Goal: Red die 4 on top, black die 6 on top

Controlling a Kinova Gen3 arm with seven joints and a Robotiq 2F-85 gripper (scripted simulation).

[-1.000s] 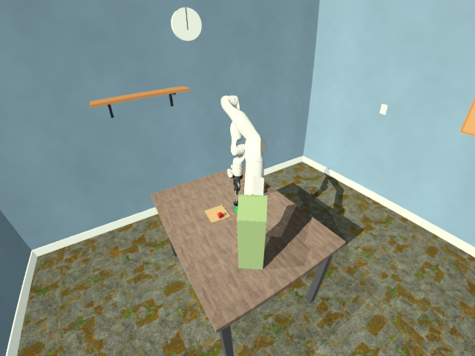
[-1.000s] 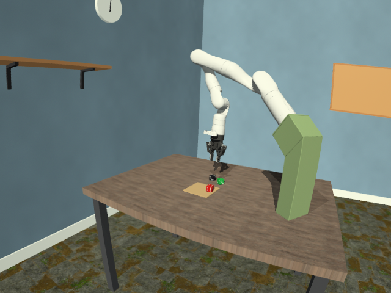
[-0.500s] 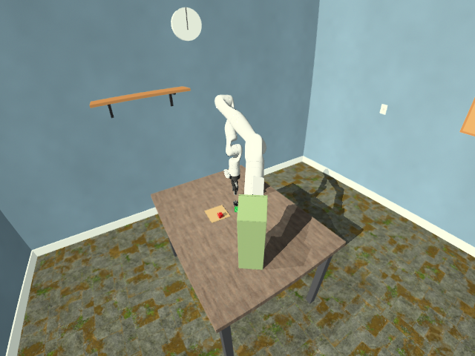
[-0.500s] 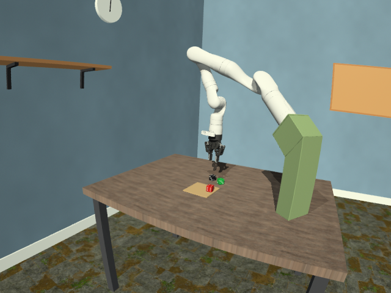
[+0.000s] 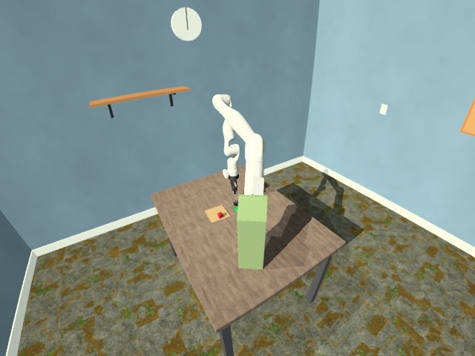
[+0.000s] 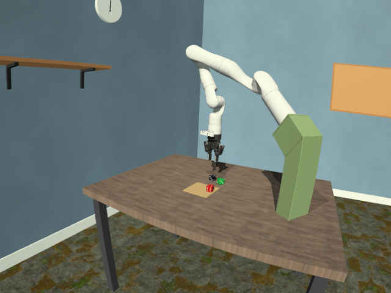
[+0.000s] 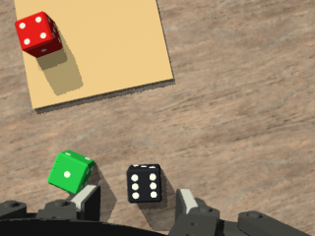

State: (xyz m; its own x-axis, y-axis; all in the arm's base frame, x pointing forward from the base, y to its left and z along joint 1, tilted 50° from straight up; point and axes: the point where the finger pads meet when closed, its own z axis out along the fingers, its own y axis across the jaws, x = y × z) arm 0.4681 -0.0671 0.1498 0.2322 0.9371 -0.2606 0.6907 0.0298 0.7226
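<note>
The black die is 120 mm below my hand and 10 mm to the right of it. Also, from my hand: tan mat 150 mm to the left, 130 mm below, 10 mm behind; green die 120 mm below, 60 mm behind, 20 mm to the left; red die 150 mm to the left, 120 mm below, 60 mm behind.
</note>
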